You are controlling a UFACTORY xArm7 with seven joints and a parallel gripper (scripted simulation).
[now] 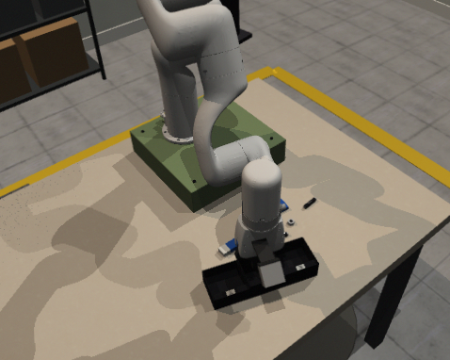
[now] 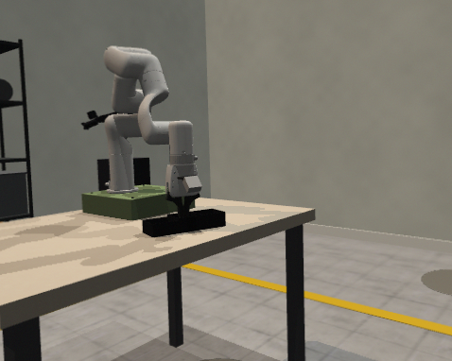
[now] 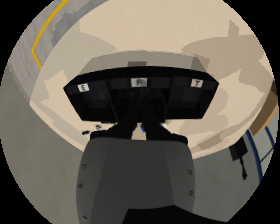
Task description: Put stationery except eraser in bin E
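Right now the black bin is 30 mm below my hand and 10 mm ahead of it. From my hand the other things lie so: white eraser (100 mm behind, 50 mm below, 10 mm to the left); grey nut (180 mm to the left, 50 mm below, 40 mm behind); white domino (100 mm to the left, 90 mm behind, 50 mm below).
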